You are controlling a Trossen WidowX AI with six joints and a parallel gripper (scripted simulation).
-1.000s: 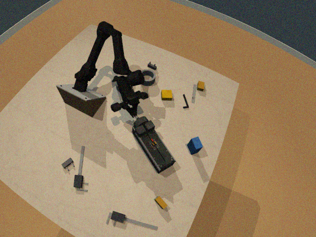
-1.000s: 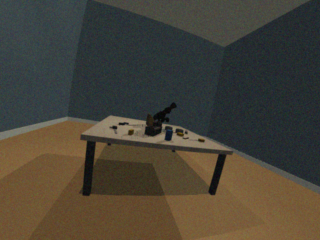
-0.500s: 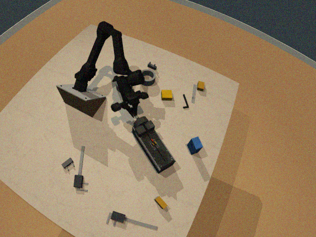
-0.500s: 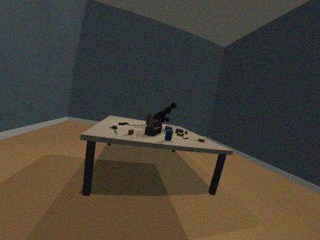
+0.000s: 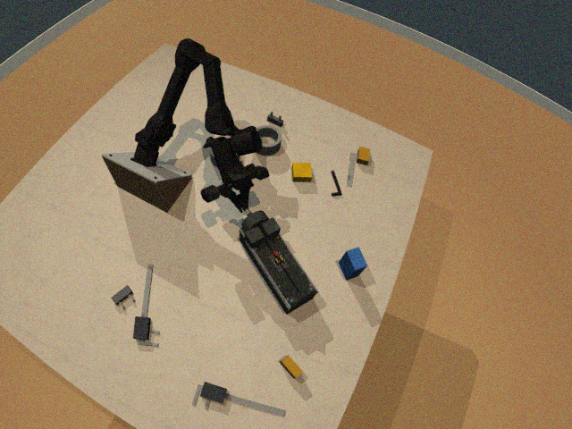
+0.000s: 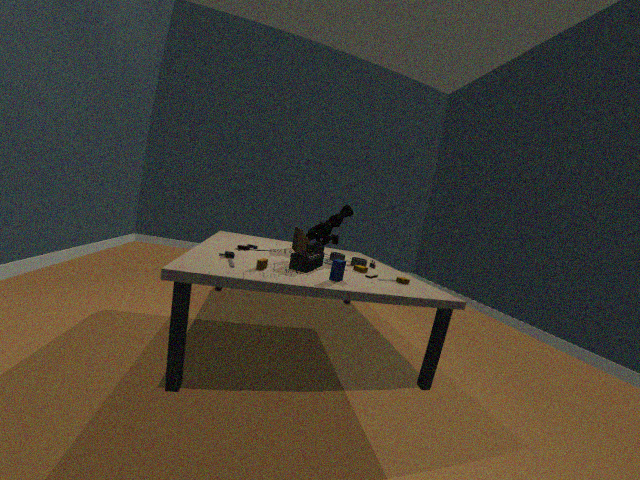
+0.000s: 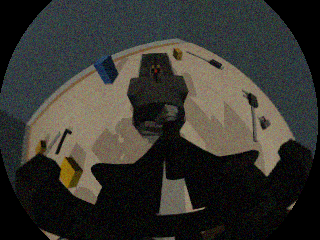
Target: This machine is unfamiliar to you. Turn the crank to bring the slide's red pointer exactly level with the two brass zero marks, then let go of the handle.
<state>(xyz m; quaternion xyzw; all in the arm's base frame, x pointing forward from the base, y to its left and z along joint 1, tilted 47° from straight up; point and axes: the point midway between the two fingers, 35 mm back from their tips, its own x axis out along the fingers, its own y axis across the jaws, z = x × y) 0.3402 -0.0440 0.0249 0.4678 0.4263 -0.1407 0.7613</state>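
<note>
Now: the crank handle 20 mm above my gripper tip, 10 mm to the left of it and 10 mm behind it. Round my gripper tip: yellow block: 250 mm to the left, 90 mm ahead, 80 mm below; red pointer: 130 mm ahead, 80 mm to the right, 10 mm below; blue cube: 340 mm ahead, 50 mm below, 10 mm to the right.
</note>
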